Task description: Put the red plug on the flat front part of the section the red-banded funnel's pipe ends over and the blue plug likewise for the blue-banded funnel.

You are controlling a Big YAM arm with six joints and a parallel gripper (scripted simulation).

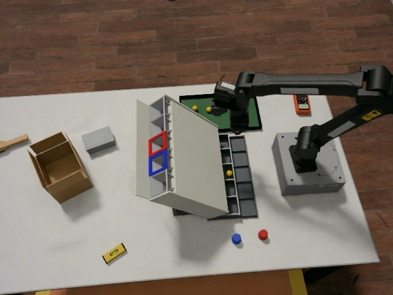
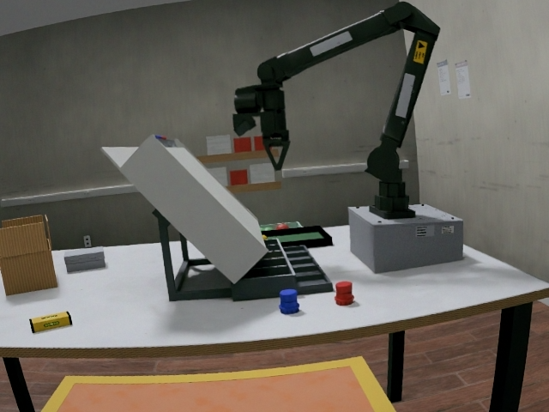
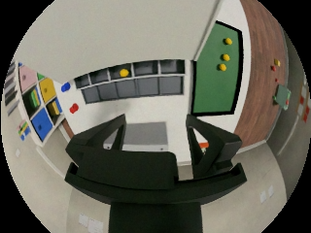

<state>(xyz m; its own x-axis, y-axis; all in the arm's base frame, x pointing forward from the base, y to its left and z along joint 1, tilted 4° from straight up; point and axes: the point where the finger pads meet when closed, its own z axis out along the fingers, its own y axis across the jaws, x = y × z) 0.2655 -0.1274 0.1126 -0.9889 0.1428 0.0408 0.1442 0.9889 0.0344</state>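
Now: the green marble tray 240 mm below my hand, 230 mm to the right of it and 20 mm ahead of it. From my hand the other things lie so: white sloped cover (160 mm ahead, 90 mm to the left, 40 mm below); then cardboard box (720 mm ahead, 180 mm below, 10 mm to the right).
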